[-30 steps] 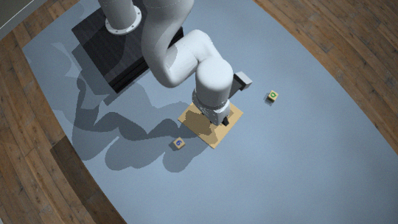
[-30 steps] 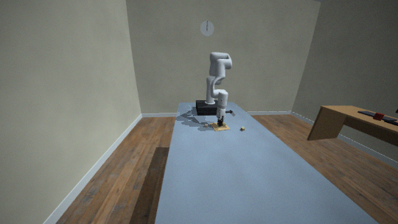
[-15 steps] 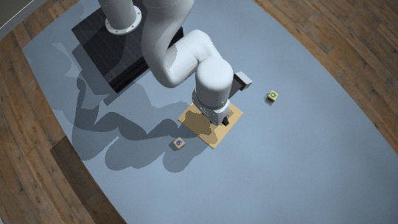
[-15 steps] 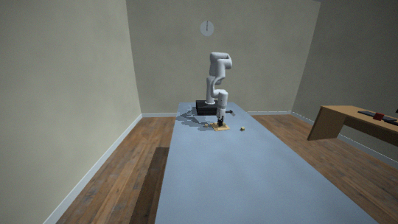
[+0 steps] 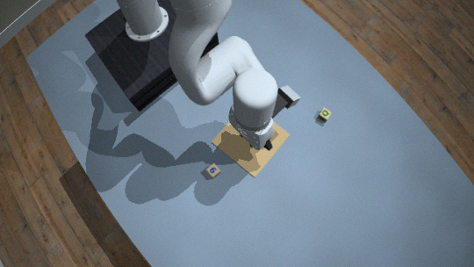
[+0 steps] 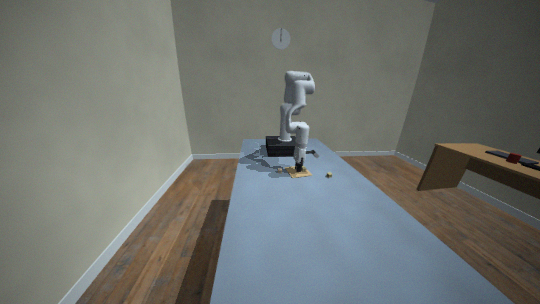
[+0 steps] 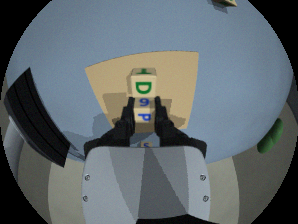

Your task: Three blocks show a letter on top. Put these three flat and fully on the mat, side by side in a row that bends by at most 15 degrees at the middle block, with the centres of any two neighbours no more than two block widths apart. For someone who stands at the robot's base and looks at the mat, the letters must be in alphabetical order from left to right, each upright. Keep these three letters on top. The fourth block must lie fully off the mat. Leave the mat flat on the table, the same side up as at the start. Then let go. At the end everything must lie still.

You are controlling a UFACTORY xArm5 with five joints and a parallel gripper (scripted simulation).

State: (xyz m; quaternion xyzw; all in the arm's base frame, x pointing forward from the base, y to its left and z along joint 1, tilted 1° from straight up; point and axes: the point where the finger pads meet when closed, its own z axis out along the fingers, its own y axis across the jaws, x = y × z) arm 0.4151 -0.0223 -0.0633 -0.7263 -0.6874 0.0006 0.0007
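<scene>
Now: the tan mat 3 cm below my hand. From my hand the other things lie so: block 4 cm to the left, 1 cm below.
</scene>
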